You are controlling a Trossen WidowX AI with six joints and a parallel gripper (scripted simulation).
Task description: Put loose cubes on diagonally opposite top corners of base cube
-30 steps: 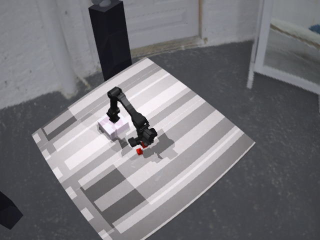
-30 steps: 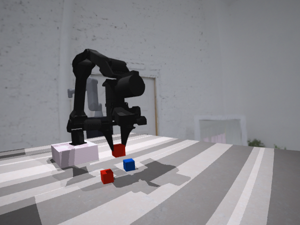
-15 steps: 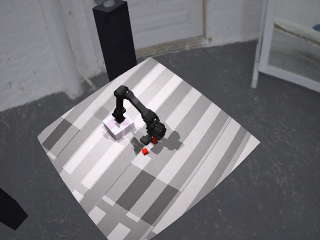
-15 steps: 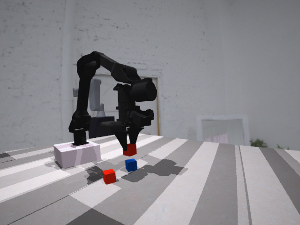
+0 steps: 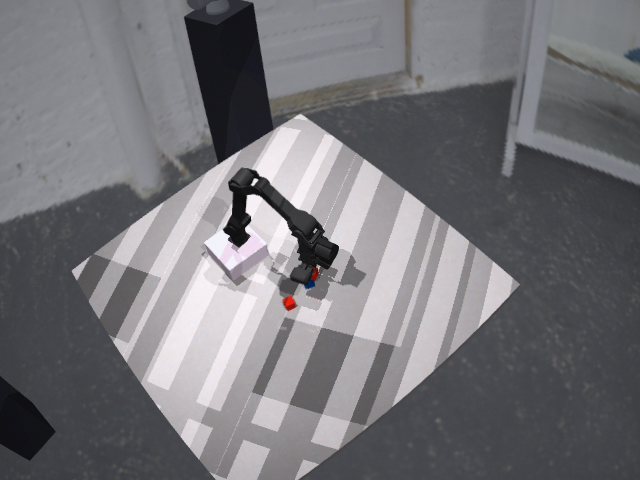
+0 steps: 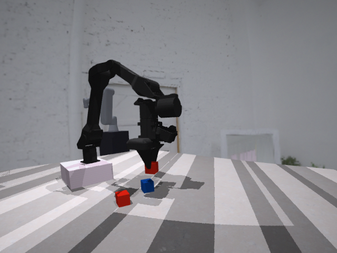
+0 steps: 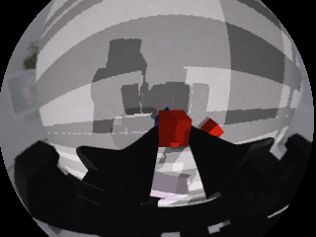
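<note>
Right now my gripper tip is 60 mm above the blue base cube and 20 mm past it.
</note>
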